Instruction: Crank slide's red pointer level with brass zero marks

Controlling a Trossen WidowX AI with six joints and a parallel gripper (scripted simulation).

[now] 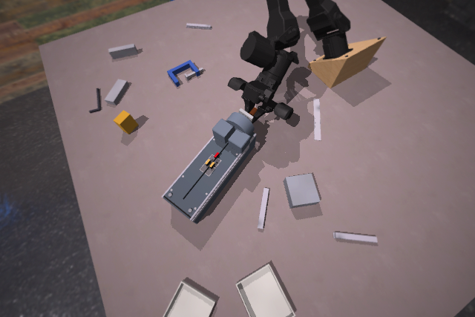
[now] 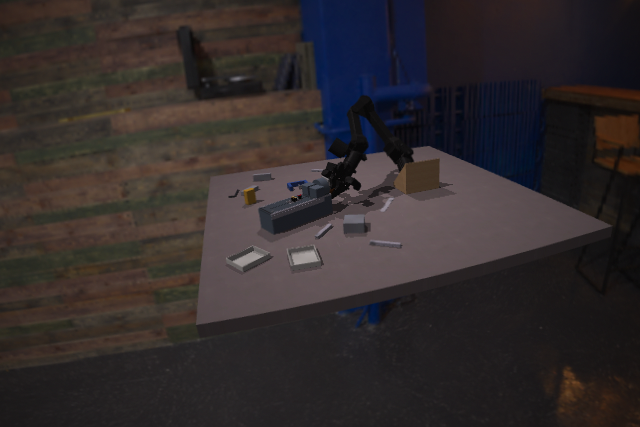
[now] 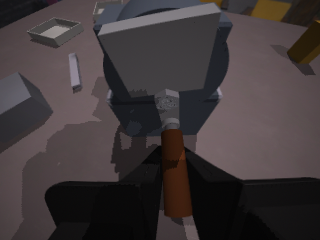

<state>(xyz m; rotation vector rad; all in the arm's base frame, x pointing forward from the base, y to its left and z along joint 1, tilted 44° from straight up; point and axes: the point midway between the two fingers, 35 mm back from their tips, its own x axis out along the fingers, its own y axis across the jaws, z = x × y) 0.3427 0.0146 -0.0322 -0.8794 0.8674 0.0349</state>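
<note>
Right now my gripper tip is 130 mm short of the red pointer, 60 mm to the right of it and 50 mm below it. The rest, counted from my gripper tip: grey block 20 mm behind, 230 mm to the left, 20 mm below; blue clamp 60 mm ahead, 300 mm to the right, 30 mm below; brown crank handle 20 mm behind, 10 mm to the right, 20 mm above.
</note>
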